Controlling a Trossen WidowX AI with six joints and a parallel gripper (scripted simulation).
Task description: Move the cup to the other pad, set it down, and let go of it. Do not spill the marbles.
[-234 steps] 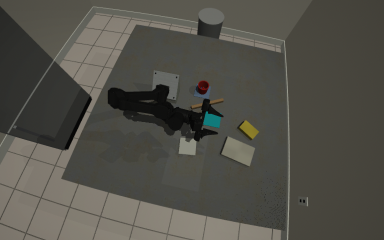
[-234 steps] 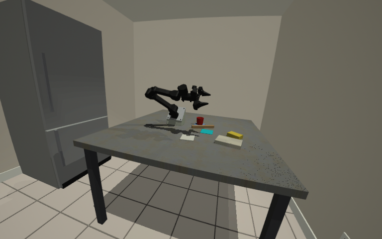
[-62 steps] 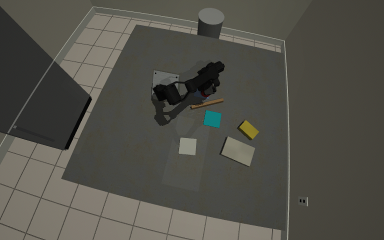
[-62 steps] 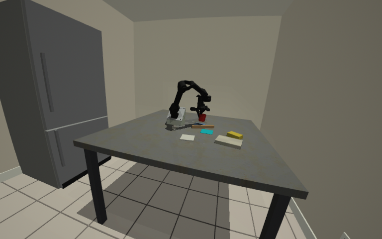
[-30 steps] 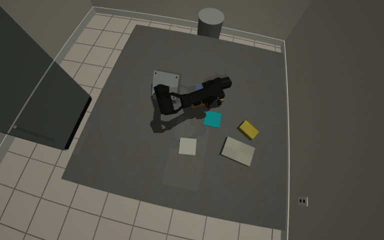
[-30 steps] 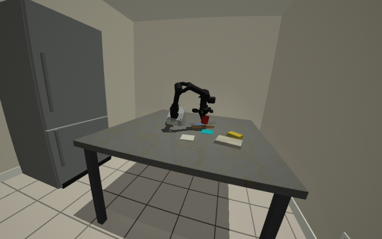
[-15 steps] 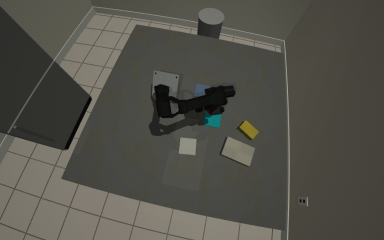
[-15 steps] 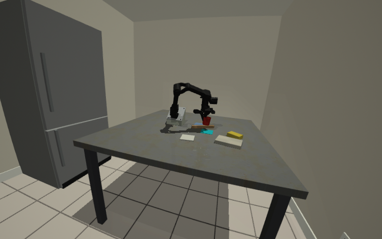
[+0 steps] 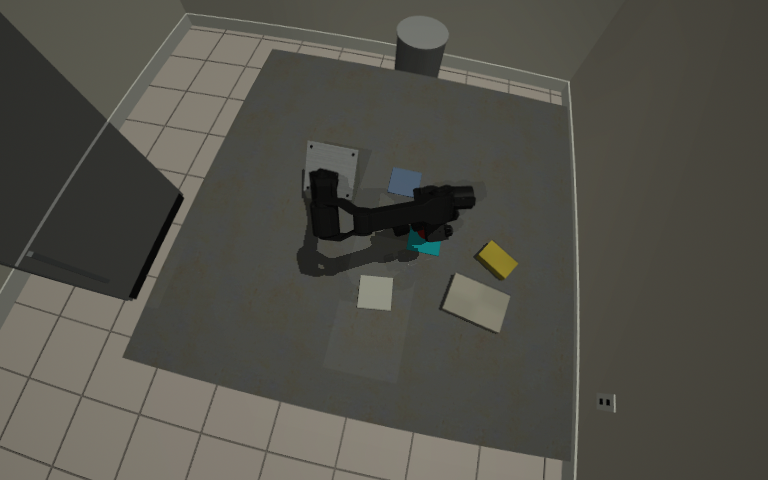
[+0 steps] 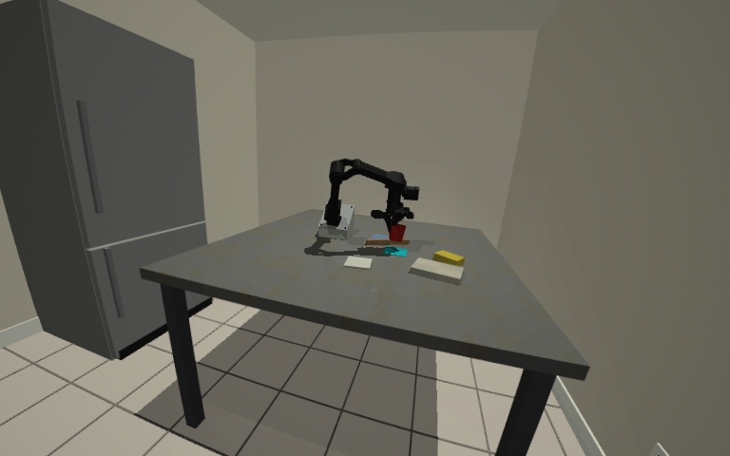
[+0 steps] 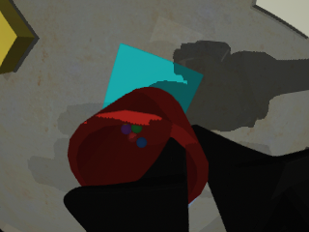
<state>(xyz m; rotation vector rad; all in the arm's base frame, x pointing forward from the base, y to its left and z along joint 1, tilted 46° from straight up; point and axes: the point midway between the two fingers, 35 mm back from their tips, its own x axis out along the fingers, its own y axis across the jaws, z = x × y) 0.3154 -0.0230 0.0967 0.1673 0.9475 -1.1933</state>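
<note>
Now: the teal pad 10 cm below my gripper tip, 3 cm ahead of it and 1 cm to the left of it. Round my gripper tip: pale square: 20 cm to the right, 9 cm below, 8 cm behind; red cup: 3 cm ahead, 2 cm to the left; wooden bar: 11 cm to the left, 9 cm below, 3 cm behind.
</note>
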